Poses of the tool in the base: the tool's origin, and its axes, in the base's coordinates. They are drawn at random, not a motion.
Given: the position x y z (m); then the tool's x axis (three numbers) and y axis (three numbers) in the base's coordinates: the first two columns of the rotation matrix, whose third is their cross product.
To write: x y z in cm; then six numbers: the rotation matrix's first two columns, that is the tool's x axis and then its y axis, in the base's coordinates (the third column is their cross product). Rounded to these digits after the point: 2 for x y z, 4 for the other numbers.
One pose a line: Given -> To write
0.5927, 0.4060, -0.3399, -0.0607, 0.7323, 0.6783, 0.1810, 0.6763, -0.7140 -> 59.27, 40.60, -33.99, -0.0607, 0.7323, 0.6783, 0.1810, 0.6763, -0.7140
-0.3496, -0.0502, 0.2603, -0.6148, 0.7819, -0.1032, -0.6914, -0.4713, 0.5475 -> -34.96, -5.02, 26.03, -0.6148, 0.7819, -0.1032, -0.6914, -0.4713, 0.5475
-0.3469, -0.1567, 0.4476, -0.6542, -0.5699, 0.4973, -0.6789, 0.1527, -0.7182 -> -34.69, -15.67, 44.76, -0.6542, -0.5699, 0.4973, -0.6789, 0.1527, -0.7182
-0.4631, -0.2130, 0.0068, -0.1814, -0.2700, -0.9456, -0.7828, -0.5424, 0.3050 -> -46.31, -21.30, 0.68, -0.1814, -0.2700, -0.9456, -0.7828, -0.5424, 0.3050
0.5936, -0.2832, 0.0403, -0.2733, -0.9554, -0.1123, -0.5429, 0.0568, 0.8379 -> 59.36, -28.32, 4.03, -0.2733, -0.9554, -0.1123, -0.5429, 0.0568, 0.8379
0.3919, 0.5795, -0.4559, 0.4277, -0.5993, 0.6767, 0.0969, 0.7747, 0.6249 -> 39.19, 57.95, -45.59, 0.4277, -0.5993, 0.6767, 0.0969, 0.7747, 0.6249
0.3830, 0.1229, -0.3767, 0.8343, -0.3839, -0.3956, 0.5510, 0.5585, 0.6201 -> 38.30, 12.29, -37.67, 0.8343, -0.3839, -0.3956, 0.5510, 0.5585, 0.6201
